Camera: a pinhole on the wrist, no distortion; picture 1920 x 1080 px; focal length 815.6 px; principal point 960.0 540.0 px. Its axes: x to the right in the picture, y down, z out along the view. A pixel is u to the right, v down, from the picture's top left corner.
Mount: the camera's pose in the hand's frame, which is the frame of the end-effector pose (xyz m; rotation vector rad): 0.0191 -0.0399 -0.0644 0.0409 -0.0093 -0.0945
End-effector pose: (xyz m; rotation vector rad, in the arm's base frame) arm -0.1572 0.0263 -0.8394 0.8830 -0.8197 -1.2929
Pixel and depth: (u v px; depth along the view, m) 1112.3 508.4 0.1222
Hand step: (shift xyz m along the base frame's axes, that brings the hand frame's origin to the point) -0.0701 -0.0479 -0.0200
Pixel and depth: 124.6 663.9 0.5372
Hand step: -0.4435 0.4887 0.2643
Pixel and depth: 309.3 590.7 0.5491
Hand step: -0.4677 0.3777 0.2188
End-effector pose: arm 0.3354 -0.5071 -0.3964 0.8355 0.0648 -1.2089
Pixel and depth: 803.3 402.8 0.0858
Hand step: -0.0548 -0.0183 -0.0155
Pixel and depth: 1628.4 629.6 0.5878
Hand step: -0.0426 -0.7170 0.1194
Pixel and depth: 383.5 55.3 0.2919
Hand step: -0.3347 0.0123 0.1412
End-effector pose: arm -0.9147 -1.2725 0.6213 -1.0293 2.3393 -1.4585
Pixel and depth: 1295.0 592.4 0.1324
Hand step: -0.0002 -0.1072 0.0152
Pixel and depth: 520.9 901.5 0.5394
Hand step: 0.3363 -0.1233 -0.4583
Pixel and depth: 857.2 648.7 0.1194
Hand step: 0.0370 -0.0497 -0.0032
